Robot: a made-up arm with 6 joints.
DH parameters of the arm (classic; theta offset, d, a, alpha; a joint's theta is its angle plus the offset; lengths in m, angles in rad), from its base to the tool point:
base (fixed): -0.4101 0 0.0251 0
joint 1: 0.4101 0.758 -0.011 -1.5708
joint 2: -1.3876 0 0.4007 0
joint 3: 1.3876 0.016 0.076 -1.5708
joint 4: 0 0.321 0.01 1.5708
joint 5: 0 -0.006 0.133 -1.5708
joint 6: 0 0.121 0.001 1.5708
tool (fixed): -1.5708 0.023 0 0
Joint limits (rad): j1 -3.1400..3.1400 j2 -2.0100..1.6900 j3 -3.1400..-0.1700 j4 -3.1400..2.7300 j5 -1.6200..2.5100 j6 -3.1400..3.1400
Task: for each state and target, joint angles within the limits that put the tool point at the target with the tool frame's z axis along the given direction. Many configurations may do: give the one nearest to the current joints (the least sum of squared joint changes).
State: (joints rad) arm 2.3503 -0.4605 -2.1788 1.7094 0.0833 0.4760
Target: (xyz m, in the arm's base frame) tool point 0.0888 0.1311 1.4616 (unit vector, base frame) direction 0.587 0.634 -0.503
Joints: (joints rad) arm 2.3821 -0.4111 -2.4177 2.2271 -0.5442 1.1631
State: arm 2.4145 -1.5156 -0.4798 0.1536 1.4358 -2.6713
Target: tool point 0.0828 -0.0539 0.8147 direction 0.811 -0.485 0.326
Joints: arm 1.9851 -1.7388 -0.1816 -0.2152 2.1942 -2.2870
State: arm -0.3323 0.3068 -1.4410 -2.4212 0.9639 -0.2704
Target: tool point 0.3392 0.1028 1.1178 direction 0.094 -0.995 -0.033
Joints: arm 0.2524 -0.5326 -1.0007 -2.7447 0.4241 -0.3890
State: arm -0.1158 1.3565 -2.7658 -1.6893 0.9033 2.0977
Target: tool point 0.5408 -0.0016 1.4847 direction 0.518 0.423 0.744
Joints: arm 0.0623 0.6901 -3.1400 -2.2869 1.2979 1.8735
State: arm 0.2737 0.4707 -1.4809 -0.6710 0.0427 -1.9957
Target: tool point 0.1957 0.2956 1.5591 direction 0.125 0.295 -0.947
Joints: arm 0.9818 0.0215 -2.2621 -0.1492 0.3557 -1.3707
